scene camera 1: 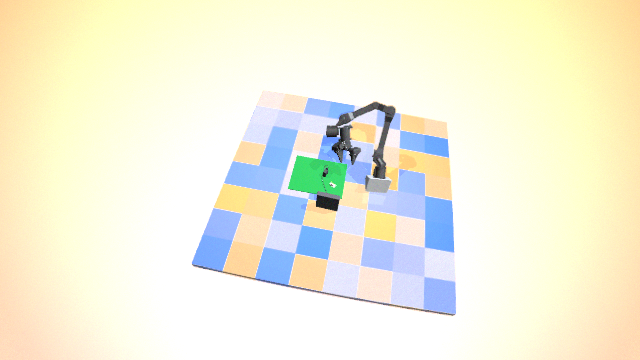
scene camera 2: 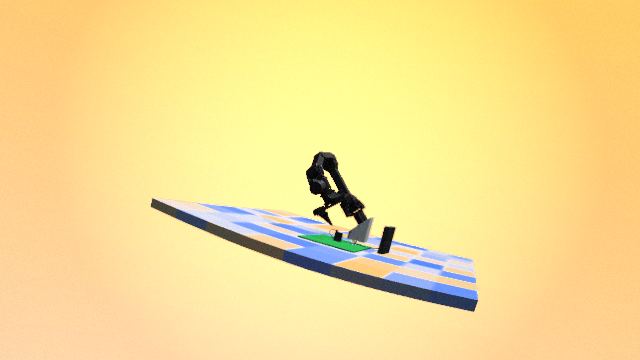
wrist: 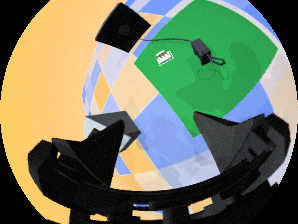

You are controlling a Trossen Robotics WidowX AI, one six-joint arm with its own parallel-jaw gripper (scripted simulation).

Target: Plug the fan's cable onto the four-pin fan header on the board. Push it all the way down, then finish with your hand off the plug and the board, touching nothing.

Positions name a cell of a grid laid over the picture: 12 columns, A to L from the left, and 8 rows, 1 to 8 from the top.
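Note:
A green board (scene camera 1: F4) is visible in the scene, and the wrist view gives another sight of the board (wrist: H4). A black fan (wrist: E2) can be seen as well. The gripper (wrist: G5) is open and holds nothing.

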